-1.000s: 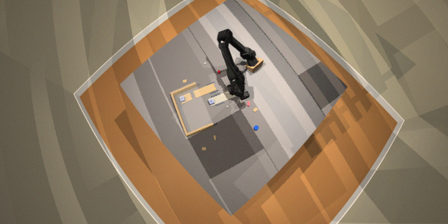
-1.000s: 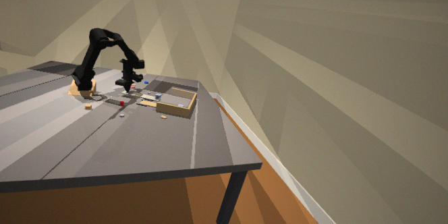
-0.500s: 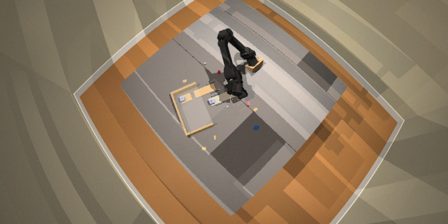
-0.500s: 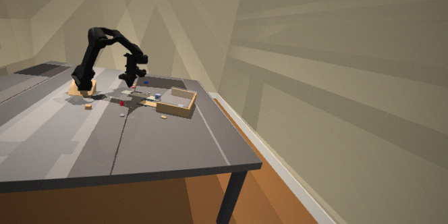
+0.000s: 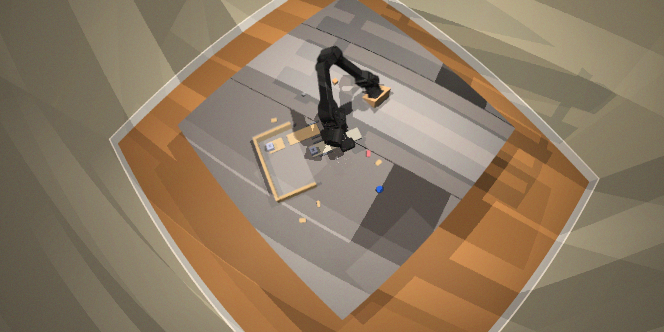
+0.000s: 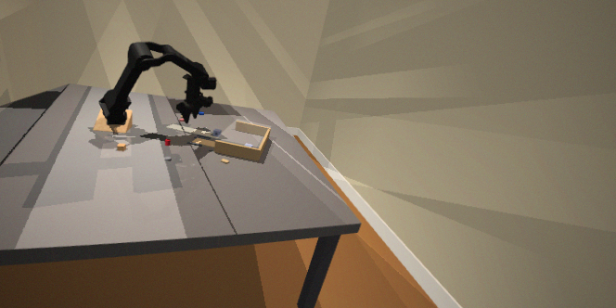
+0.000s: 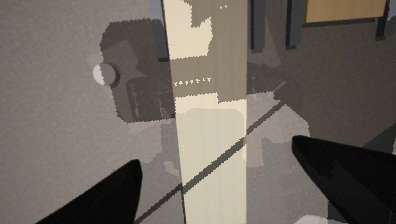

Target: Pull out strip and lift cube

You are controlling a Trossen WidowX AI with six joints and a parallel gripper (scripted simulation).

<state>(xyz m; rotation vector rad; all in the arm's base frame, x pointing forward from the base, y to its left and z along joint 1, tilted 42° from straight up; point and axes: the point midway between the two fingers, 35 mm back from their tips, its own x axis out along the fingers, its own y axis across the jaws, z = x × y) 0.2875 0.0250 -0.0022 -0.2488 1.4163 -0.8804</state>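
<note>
Right now the strip is 20 mm ahead of my gripper tip, 10 mm to the right of it and 50 mm below it. The rest, counted from my gripper tip: blue piece 50 mm ahead, 290 mm to the left, 50 mm below; red cylinder 80 mm behind, 170 mm to the right, 40 mm below; pink block 40 mm behind, 140 mm to the left, 50 mm below.
</note>
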